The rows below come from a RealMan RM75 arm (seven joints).
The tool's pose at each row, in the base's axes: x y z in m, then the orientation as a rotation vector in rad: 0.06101, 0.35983, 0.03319, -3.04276, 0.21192, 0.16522; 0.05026, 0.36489, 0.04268, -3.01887, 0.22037, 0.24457; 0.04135, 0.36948, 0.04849, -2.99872, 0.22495, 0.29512; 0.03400, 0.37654, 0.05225, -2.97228, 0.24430, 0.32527; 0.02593, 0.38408, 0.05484, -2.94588, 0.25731, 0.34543; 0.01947, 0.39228, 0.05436, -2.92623, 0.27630, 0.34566; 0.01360, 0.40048, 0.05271, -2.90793, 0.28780, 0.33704; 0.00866, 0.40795, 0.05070, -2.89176, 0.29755, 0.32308; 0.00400, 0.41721, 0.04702, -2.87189, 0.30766, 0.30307; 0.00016, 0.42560, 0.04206, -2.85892, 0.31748, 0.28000; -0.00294, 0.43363, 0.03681, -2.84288, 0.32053, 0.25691; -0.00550, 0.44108, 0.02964, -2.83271, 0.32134, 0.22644; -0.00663, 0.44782, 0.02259, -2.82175, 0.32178, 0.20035; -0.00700, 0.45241, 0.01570, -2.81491, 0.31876, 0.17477
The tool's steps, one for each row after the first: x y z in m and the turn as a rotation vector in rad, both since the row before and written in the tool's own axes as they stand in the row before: -0.01234, -0.00421, -0.00783, 0.01463, -0.05375, 0.00795; -0.01029, -0.00370, -0.00382, 0.01308, -0.03513, 0.00454; -0.00885, -0.00616, -0.00137, 0.02140, -0.02235, 0.01323; -0.00945, -0.00626, 0.00032, 0.02260, -0.01640, 0.00865; -0.00731, -0.00668, 0.00333, 0.01910, -0.00208, 0.01181; -0.00653, -0.00646, 0.00447, 0.01927, 0.00343, 0.00631; -0.00549, -0.00577, 0.00456, 0.01806, 0.00723, 0.00487; -0.00520, -0.00712, 0.00658, 0.02261, 0.01075, 0.00457; -0.00407, -0.00604, 0.00753, 0.01622, 0.01406, 0.00433; -0.00336, -0.00567, 0.00763, 0.01931, 0.01306, -0.00029; -0.00244, -0.00464, 0.00928, 0.01459, 0.01887, -0.00252; -0.00111, -0.00422, 0.00880, 0.01452, 0.01593, -0.00231; -0.00010, -0.00231, 0.00796, 0.01038, 0.01593, -0.00470
